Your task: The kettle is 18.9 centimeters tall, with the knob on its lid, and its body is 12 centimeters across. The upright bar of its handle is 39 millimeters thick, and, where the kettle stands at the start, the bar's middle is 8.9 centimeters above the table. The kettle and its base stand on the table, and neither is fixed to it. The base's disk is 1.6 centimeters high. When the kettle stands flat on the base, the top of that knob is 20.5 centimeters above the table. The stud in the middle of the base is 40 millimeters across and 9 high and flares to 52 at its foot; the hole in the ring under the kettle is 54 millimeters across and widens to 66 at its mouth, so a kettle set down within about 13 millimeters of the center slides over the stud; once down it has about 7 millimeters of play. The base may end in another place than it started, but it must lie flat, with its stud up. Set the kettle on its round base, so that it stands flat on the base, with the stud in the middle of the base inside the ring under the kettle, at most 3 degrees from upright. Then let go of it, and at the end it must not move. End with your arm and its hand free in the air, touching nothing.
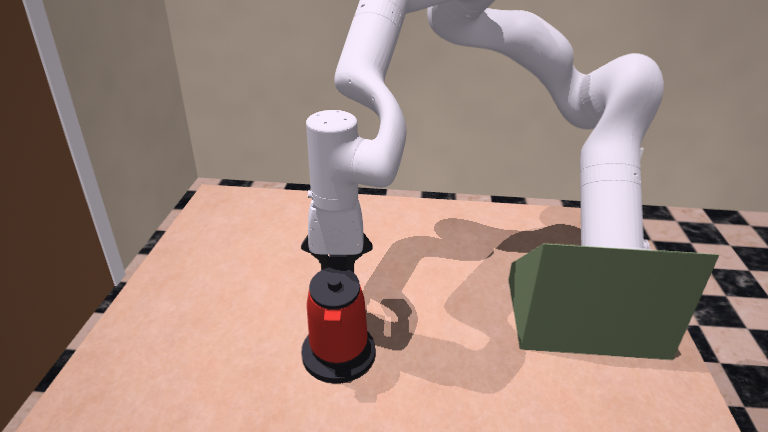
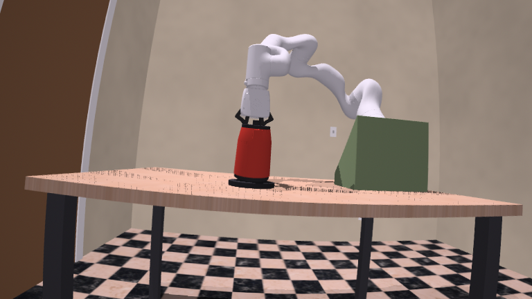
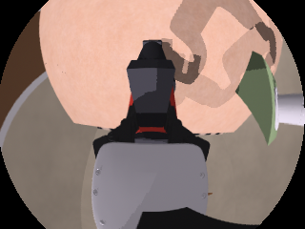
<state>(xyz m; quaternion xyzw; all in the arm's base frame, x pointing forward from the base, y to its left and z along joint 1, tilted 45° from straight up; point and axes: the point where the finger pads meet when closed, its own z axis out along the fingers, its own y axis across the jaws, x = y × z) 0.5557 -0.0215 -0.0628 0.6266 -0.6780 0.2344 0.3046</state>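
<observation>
Right now the red kettle is 6 cm below my hand and 2 cm to the left of it. From my hand the other things lie so: round kettle base: 17 cm below, 5 cm to the left.
</observation>
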